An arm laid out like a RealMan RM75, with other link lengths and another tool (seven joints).
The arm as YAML. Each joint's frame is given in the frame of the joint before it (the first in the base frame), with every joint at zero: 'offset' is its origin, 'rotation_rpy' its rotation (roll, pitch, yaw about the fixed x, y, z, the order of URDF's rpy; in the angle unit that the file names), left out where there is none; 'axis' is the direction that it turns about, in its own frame. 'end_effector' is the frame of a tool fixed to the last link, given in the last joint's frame.
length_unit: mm
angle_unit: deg
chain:
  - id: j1
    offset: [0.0, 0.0, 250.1]
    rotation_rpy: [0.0, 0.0, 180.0]
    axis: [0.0, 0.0, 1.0]
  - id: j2
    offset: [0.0, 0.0, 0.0]
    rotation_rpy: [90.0, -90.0, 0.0]
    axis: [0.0, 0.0, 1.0]
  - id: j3
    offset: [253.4, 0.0, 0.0]
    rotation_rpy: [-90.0, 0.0, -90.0]
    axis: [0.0, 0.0, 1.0]
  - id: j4
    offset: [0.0, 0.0, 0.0]
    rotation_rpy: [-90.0, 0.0, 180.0]
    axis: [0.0, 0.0, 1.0]
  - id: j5
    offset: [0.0, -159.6, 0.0]
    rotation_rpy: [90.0, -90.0, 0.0]
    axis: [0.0, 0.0, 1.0]
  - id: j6
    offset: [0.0, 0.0, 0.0]
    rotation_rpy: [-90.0, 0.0, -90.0]
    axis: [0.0, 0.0, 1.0]
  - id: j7
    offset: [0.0, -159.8, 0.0]
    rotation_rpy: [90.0, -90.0, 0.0]
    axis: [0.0, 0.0, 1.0]
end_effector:
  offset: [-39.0, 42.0, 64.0]
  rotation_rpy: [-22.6, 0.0, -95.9]
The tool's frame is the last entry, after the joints.
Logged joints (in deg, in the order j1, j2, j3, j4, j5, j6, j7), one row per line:
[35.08 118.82 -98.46 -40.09 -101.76 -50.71 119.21]
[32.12 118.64 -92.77 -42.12 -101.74 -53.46 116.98]
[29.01 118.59 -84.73 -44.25 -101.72 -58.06 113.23]
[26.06 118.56 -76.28 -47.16 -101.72 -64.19 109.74]
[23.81 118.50 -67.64 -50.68 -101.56 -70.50 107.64]
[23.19 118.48 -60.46 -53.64 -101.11 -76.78 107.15]
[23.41 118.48 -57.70 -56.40 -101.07 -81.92 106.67]
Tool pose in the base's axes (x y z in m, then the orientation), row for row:
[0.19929 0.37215 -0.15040 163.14 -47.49 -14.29]
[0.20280 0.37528 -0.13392 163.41 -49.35 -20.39]
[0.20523 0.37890 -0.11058 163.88 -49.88 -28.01]
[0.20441 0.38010 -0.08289 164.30 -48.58 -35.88]
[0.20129 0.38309 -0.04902 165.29 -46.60 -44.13]
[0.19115 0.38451 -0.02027 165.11 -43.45 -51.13]
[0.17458 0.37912 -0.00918 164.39 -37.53 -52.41]
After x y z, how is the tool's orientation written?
As a rotation vector, in degrees.
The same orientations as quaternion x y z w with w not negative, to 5 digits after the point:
[0.95349 -0.27756 -0.08352 0.08271]
[0.94817 -0.28635 -0.11831 0.07052]
[0.94265 -0.28691 -0.16112 0.05602]
[0.93772 -0.27726 -0.20478 0.04320]
[0.93194 -0.26274 -0.24881 0.02345]
[0.92631 -0.24377 -0.28685 0.01551]
[0.93057 -0.21245 -0.29668 0.02987]

